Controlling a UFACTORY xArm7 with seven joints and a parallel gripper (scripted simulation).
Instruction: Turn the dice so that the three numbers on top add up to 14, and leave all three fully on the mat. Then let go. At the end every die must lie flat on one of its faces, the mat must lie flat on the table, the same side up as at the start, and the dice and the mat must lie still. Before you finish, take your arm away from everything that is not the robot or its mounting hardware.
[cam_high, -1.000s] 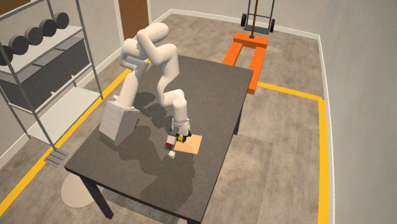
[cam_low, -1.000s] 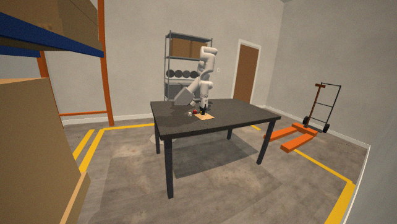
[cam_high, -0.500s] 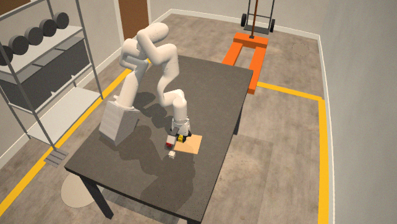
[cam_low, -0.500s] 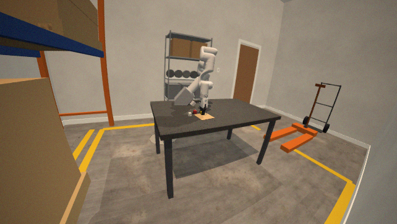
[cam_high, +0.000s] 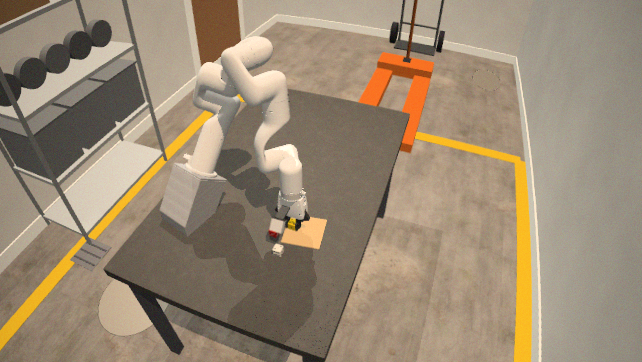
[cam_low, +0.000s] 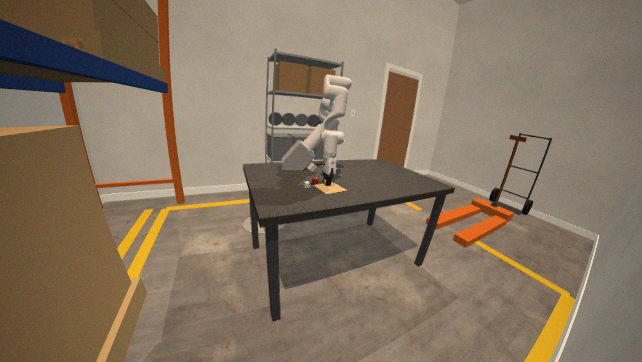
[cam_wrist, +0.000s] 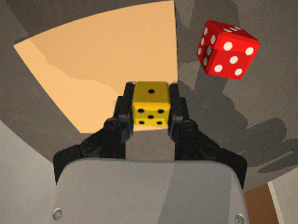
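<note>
My hand is 1 cm above the yellow die. From my hand the other things lie so: mat (5 cm ahead, 2 cm below); red die (5 cm to the right, 5 cm behind, 1 cm below); white die (13 cm to the right, 1 cm below).
</note>
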